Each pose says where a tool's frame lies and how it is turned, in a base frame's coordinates. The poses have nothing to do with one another.
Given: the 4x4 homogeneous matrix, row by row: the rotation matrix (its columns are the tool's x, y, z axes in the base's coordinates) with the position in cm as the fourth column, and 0 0 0 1 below. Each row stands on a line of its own.
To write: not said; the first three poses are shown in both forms.
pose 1, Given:
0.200 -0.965 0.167 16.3
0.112 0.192 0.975 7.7
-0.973 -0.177 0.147 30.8
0 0 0 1
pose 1, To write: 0.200 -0.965 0.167; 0.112 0.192 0.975; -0.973 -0.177 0.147; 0.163 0.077 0.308
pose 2, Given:
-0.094 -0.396 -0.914 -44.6
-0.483 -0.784 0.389 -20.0
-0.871 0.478 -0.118 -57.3
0 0 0 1
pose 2, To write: -0.094 -0.396 -0.914; -0.483 -0.784 0.389; -0.871 0.478 -0.118; -0.446 -0.200 -0.573
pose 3, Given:
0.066 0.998 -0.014 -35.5
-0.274 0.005 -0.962 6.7
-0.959 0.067 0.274 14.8
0 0 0 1
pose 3, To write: 0.066 0.998 -0.014; -0.274 0.005 -0.962; -0.959 0.067 0.274; -0.355 0.067 0.148
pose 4, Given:
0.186 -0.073 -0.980 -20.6
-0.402 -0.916 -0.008 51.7
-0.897 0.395 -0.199 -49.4
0 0 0 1
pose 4, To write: 0.186 -0.073 -0.980; -0.402 -0.916 -0.008; -0.897 0.395 -0.199; -0.206 0.517 -0.494
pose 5, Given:
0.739 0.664 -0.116 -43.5
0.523 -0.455 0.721 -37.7
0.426 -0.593 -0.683 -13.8
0 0 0 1
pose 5, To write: 0.739 0.664 -0.116; 0.523 -0.455 0.721; 0.426 -0.593 -0.683; -0.435 -0.377 -0.138
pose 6, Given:
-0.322 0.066 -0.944 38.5
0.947 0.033 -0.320 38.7
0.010 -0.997 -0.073 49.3
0 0 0 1
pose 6, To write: -0.322 0.066 -0.944; 0.947 0.033 -0.320; 0.010 -0.997 -0.073; 0.385 0.387 0.493
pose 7, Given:
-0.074 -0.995 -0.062 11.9
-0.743 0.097 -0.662 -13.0
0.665 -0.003 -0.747 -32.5
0 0 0 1
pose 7, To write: -0.074 -0.995 -0.062; -0.743 0.097 -0.662; 0.665 -0.003 -0.747; 0.119 -0.130 -0.325
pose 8, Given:
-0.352 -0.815 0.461 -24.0
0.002 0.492 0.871 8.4
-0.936 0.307 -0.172 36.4
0 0 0 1
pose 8, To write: -0.352 -0.815 0.461; 0.002 0.492 0.871; -0.936 0.307 -0.172; -0.240 0.084 0.364
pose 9, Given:
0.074 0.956 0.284 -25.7
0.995 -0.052 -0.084 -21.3
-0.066 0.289 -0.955 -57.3
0 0 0 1
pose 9, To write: 0.074 0.956 0.284; 0.995 -0.052 -0.084; -0.066 0.289 -0.955; -0.257 -0.213 -0.573
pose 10, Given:
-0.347 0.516 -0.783 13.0
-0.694 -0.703 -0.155 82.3
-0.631 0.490 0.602 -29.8
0 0 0 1
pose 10, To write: -0.347 0.516 -0.783; -0.694 -0.703 -0.155; -0.631 0.490 0.602; 0.130 0.823 -0.298
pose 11, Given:
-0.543 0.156 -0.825 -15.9
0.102 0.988 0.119 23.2
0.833 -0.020 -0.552 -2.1
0 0 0 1
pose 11, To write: -0.543 0.156 -0.825; 0.102 0.988 0.119; 0.833 -0.020 -0.552; -0.159 0.232 -0.021
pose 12, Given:
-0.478 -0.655 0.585 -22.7
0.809 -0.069 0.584 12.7
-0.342 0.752 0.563 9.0
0 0 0 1
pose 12, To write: -0.478 -0.655 0.585; 0.809 -0.069 0.584; -0.342 0.752 0.563; -0.227 0.127 0.090
